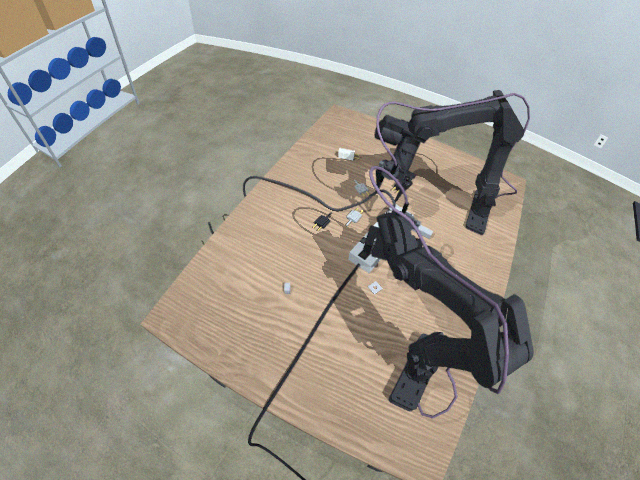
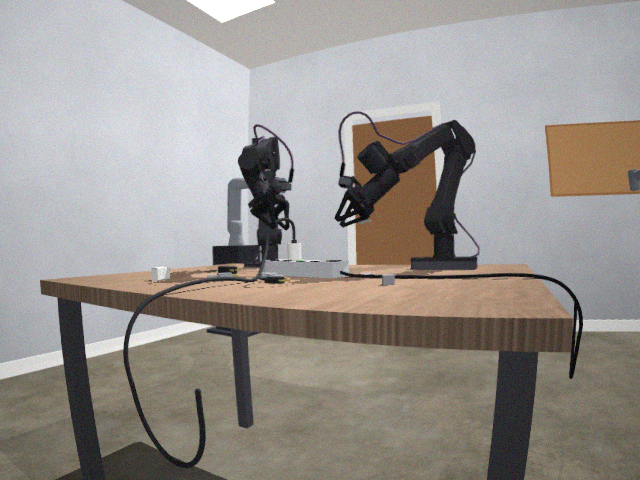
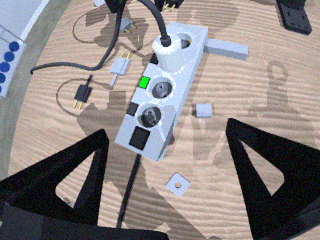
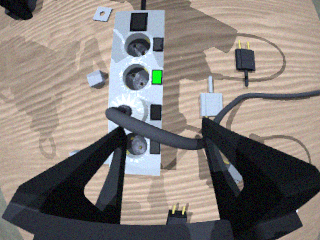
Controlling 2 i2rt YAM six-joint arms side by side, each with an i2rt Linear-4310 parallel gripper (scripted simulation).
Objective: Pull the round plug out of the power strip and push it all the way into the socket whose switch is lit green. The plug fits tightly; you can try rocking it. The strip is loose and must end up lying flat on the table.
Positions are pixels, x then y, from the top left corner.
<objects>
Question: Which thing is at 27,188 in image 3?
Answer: My left gripper.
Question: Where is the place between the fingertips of my left gripper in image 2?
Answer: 338,223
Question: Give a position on a white round plug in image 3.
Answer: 167,46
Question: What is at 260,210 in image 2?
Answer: My right gripper.
</objects>
